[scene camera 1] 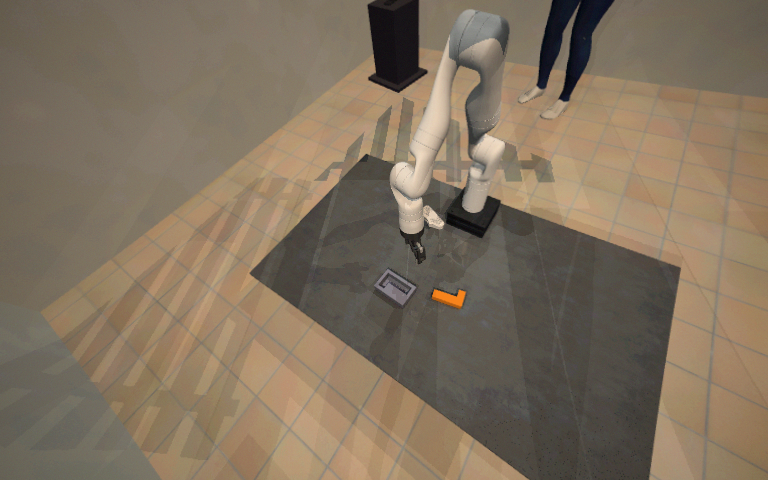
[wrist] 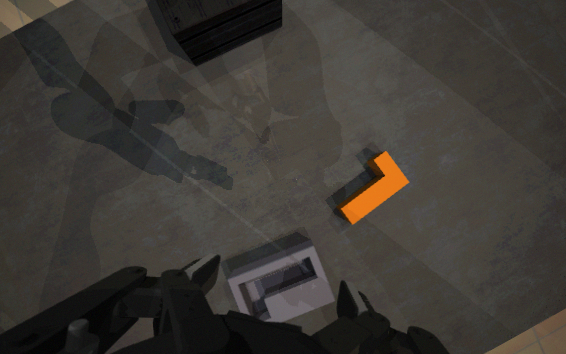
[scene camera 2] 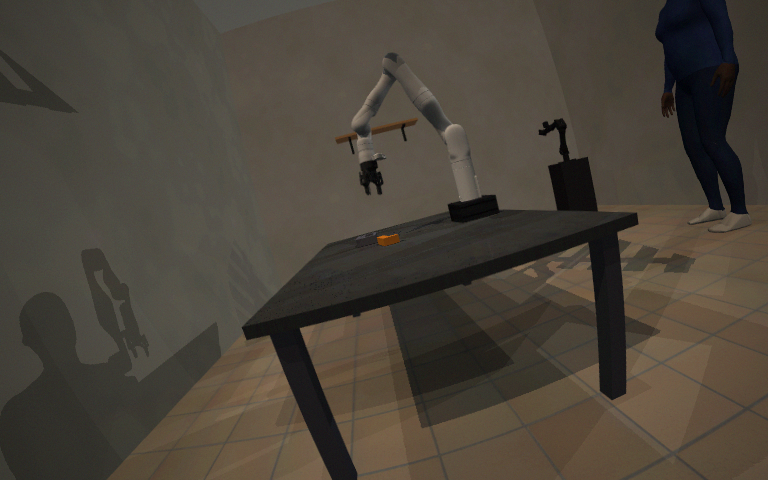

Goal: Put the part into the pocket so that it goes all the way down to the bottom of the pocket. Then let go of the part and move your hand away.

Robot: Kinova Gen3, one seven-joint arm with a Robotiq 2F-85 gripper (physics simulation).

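Frame: origin at the arm's base, x left, y ahead, z down, level; metres.
Seen in the pictures: gripper, fingertip midpoint: (scene camera 1: 413, 252) (wrist: 277, 281) (scene camera 2: 374, 194); arm's base at its link origin: (scene camera 1: 472, 204) (scene camera 2: 470, 199).
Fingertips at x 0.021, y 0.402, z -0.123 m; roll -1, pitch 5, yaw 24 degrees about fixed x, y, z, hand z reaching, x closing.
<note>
Offsets run from my fingertips to a thing's top centre. Level surfaces: height alone.
The orange L-shaped part @(dx +0.148, dy -0.026, dz +0.172 m) (scene camera 1: 448, 298) (scene camera 2: 387, 240) (wrist: 376, 196) lies flat on the dark table, apart from the pocket block. The grey block @(dx -0.022, dy +0.089, dz +0.166 m) (scene camera 1: 396, 294) (scene camera 2: 365, 241) (wrist: 301, 299) has an L-shaped pocket that opens upward; no part sits in the pocket. In the wrist view the block is at the lower middle, and the part is up and to the right of it. My gripper (scene camera 1: 420, 261) (scene camera 2: 373, 193) (wrist: 277, 281) is open and empty. It points down and hangs well above the table. In the wrist view the block shows between the fingertips, far below them.
The dark table @(dz +0.202 m) (scene camera 1: 566, 339) (scene camera 2: 453, 243) (wrist: 450, 125) carries the arm's black base (scene camera 1: 473, 216) (scene camera 2: 473, 208) (wrist: 225, 30). A black pedestal (scene camera 1: 394, 45) (scene camera 2: 573, 183) and a standing person (scene camera 1: 572, 50) (scene camera 2: 702, 101) are beyond the table. A wooden shelf (scene camera 2: 390, 126) is on the wall.
</note>
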